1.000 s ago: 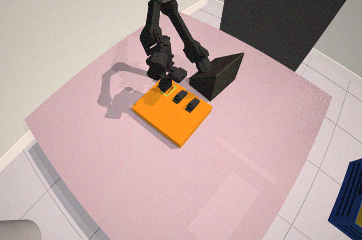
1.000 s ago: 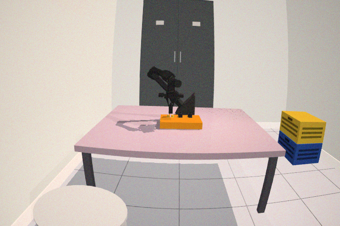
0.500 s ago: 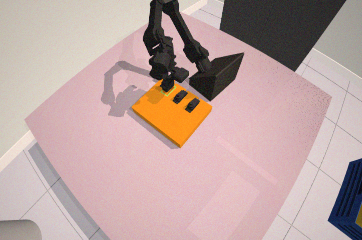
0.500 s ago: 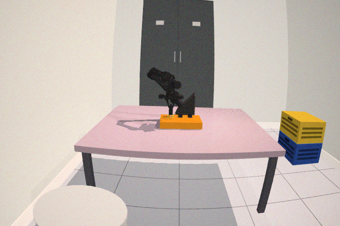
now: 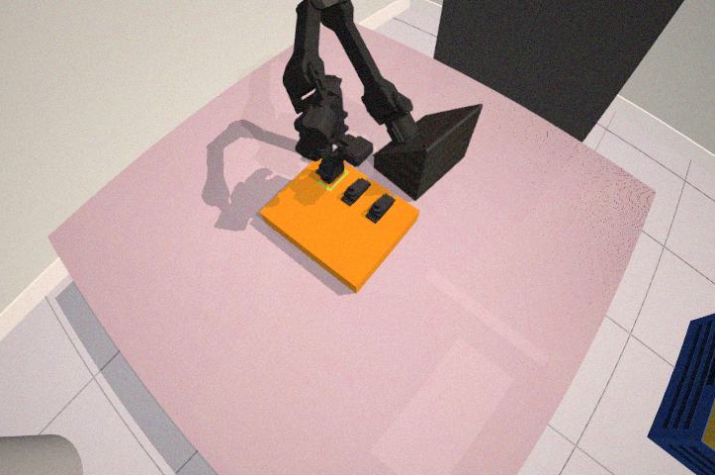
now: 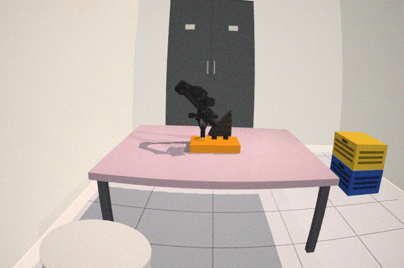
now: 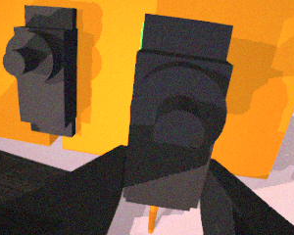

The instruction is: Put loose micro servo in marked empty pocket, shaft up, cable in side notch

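Now: the orange deck 110 mm ahead of my gripper tip, 90 mm to the left of it and 80 mm below it.
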